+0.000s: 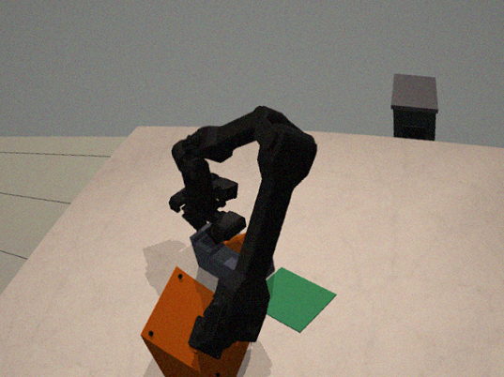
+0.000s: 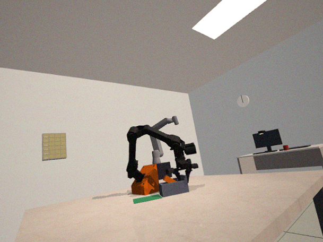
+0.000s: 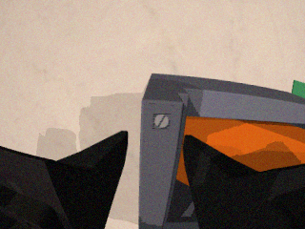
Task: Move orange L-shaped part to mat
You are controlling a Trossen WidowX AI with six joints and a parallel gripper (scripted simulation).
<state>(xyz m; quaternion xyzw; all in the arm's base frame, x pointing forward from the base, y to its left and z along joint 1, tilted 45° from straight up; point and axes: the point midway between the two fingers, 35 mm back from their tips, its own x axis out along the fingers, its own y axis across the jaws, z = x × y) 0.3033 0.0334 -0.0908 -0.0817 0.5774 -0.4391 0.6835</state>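
Now: gripper tip 30 mm past the orange L-shaped part, 50 mm to the left of it and 10 mm below it. Also, from my gripper tip: green mat: 120 mm behind, 190 mm to the right, 60 mm below.
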